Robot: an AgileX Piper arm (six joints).
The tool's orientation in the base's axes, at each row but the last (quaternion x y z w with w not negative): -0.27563, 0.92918, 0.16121, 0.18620; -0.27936, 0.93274, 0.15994, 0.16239; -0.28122, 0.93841, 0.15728, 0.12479; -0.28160, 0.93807, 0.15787, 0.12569
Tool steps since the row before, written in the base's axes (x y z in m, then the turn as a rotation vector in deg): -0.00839, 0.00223, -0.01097, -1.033, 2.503, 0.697; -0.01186, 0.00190, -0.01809, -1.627, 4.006, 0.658; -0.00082, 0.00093, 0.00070, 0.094, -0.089, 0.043; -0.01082, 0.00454, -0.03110, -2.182, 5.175, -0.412
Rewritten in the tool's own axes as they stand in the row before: 0.01030, 0.00442, 0.00838, -0.631, 2.721, 0.129; 0.01559, 0.00455, 0.01442, -0.850, 4.245, 0.622; -0.00002, 0.00136, -0.00042, -0.047, -0.114, -0.058; 0.01664, 0.00273, 0.02864, -0.628, 5.243, 1.957
